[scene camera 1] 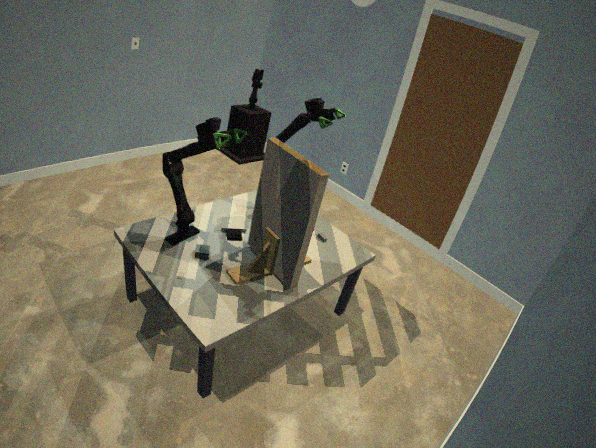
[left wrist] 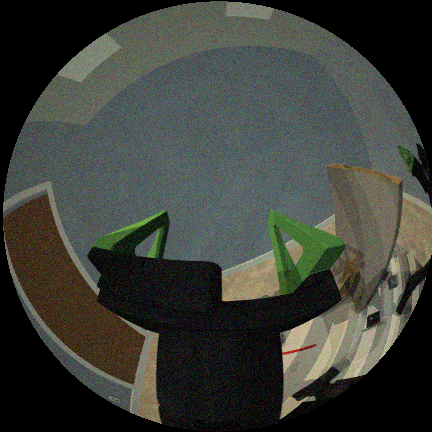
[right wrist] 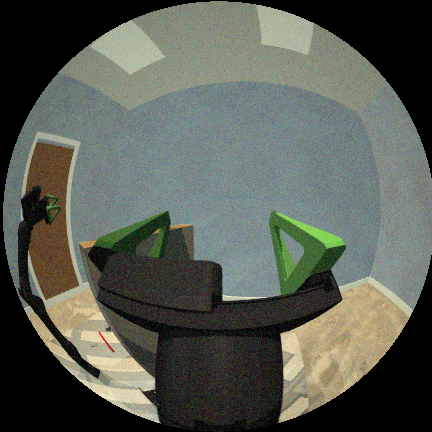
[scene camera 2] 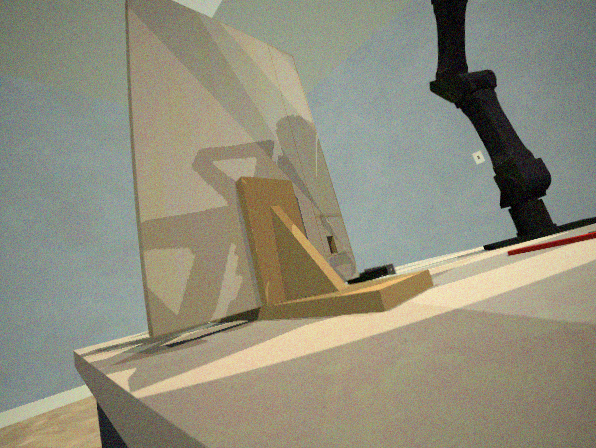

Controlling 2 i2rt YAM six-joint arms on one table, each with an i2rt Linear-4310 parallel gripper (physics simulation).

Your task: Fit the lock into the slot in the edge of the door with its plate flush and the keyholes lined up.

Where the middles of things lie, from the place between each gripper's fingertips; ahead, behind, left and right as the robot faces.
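Labels:
Counting from my right hand, I find the door panel (scene camera 2: 208,103) 350 mm below, 160 mm ahead and 200 mm to the left, and the wooden bracket (scene camera 2: 294,280) 570 mm below, with the same hand 160 mm behind the bracket and 200 mm to the right of it.
From my left hand, the wooden bracket is 610 mm below, 150 mm ahead and 440 mm to the right. The door panel is 390 mm below that left hand, and it too is 150 mm ahead of it and 440 mm to the right of it.

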